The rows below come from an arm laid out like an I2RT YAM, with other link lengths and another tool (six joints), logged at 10 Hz.
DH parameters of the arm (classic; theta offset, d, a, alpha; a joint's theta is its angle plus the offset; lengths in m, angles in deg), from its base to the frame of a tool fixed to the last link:
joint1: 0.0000 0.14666 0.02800 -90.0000
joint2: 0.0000 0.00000 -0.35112 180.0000
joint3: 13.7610 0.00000 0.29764 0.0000
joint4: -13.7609 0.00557 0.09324 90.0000
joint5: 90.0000 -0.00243 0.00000 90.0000
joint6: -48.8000 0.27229 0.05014 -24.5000
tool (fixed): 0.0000 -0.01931 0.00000 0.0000
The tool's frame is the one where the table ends.
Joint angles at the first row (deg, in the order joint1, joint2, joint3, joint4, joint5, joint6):
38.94 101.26 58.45 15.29 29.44 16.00
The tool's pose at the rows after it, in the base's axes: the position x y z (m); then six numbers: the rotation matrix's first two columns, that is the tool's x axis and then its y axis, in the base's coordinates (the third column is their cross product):
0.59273, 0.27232, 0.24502, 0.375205, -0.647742, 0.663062, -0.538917, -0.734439, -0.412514
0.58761, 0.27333, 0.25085, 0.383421, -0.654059, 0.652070, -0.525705, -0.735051, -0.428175
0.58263, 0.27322, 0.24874, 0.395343, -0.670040, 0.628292, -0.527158, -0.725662, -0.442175
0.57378, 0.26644, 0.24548, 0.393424, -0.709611, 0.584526, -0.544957, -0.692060, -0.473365
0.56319, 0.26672, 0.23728, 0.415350, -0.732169, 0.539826, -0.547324, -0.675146, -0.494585
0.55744, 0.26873, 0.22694, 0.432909, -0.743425, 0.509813, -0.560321, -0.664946, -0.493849
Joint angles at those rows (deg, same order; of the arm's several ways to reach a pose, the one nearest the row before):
38.94 100.02 57.22 15.91 28.57 16.17
38.94 98.62 56.34 16.08 27.43 16.43
38.94 97.74 55.55 15.73 26.37 18.01
38.94 96.16 53.71 15.82 25.84 21.42
39.02 94.75 51.51 16.26 23.91 24.07
39.29 94.57 50.98 15.30 23.03 26.18

